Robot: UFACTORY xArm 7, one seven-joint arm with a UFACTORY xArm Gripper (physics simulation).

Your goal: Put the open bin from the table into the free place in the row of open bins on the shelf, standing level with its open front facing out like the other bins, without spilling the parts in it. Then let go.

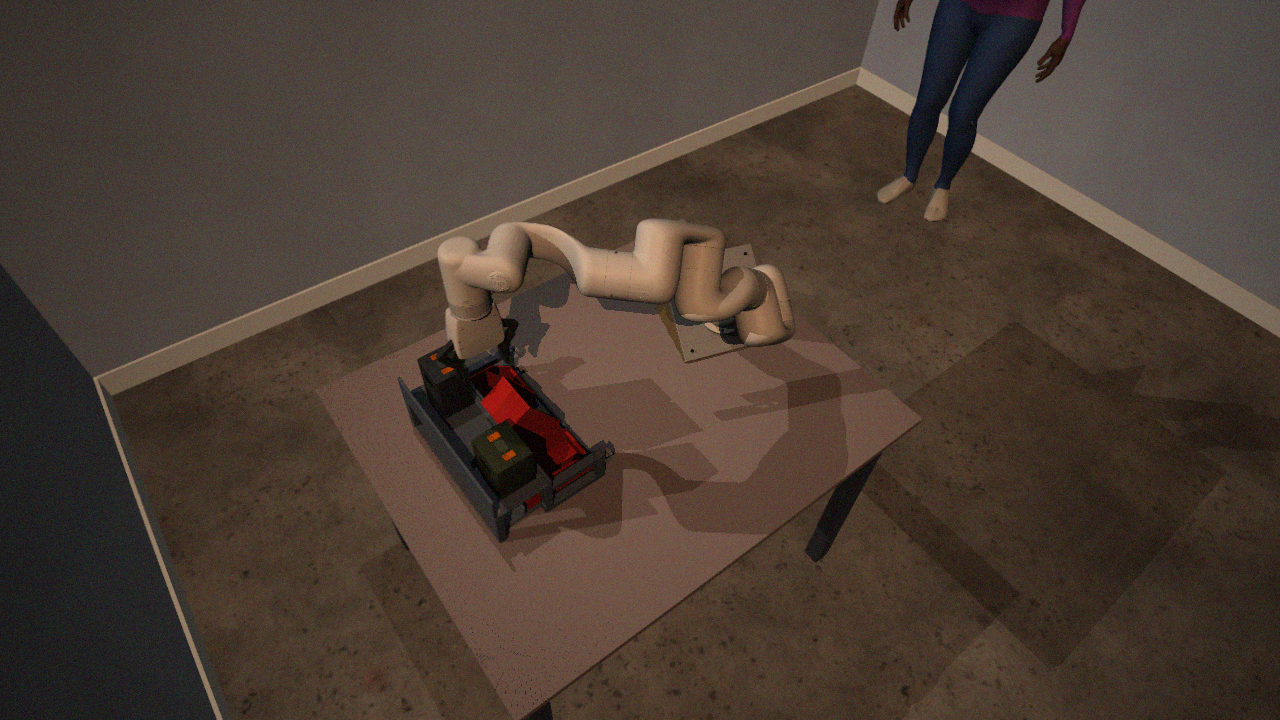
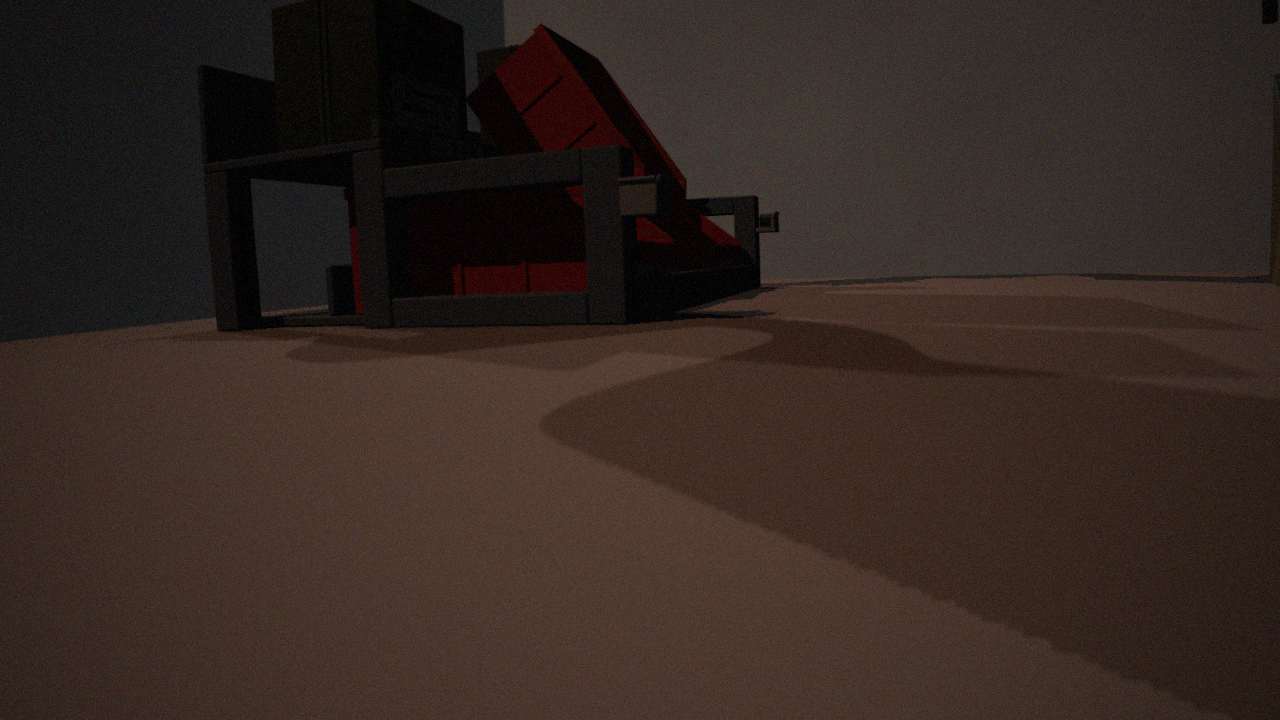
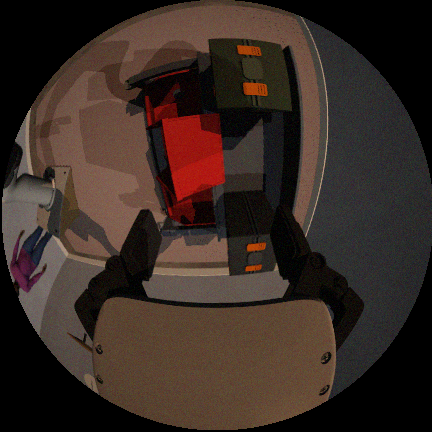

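Where they show: gripper, fingertip midpoint: (image 1: pixel 484 369) (image 3: pixel 213 221); arm's base, link origin: (image 3: pixel 48 192).
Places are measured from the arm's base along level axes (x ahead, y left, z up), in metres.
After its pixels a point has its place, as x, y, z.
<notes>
The red open bin (image 1: pixel 505 402) @[0.620, 0.058, 0.099] (image 2: pixel 572 98) @[0.569, 0.105, 0.066] (image 3: pixel 195 155) @[0.622, 0.058, 0.098] lies steeply tipped in the middle of the row on the grey shelf (image 2: pixel 487 308) @[0.554, 0.232, -0.062] (image 3: pixel 292 140) @[0.758, 0.085, 0.068]. Its rear end sticks up above the shelf's top rail and its front end points down; it is not level. Its inside and its parts are hidden. One red neighbour bin (image 1: pixel 570 450) @[0.515, 0.135, -0.062] (image 3: pixel 162 107) @[0.528, 0.145, -0.063] sits lower on one side, and another red bin (image 3: pixel 185 212) @[0.571, -0.117, -0.038] on the other. My gripper (image 1: pixel 487 358) @[0.645, 0.035, 0.198] (image 3: pixel 213 221) @[0.645, 0.035, 0.198] is open and empty, above the shelf's far end, apart from the tipped bin.
Two dark green cases with orange latches stand on the shelf's top: one case (image 1: pixel 503 458) @[0.690, 0.195, 0.126] (image 2: pixel 366 71) @[0.644, 0.213, 0.075] (image 3: pixel 252 75) @[0.681, 0.157, 0.127] at the near end, one case (image 1: pixel 444 383) @[0.715, -0.019, 0.141] (image 3: pixel 250 220) @[0.693, -0.020, 0.123] under my fingers. The shelf stands on the table (image 1: pixel 626 582) @[0.572, 0.459, -0.071]. A person (image 1: pixel 962 80) stands beyond it.
</notes>
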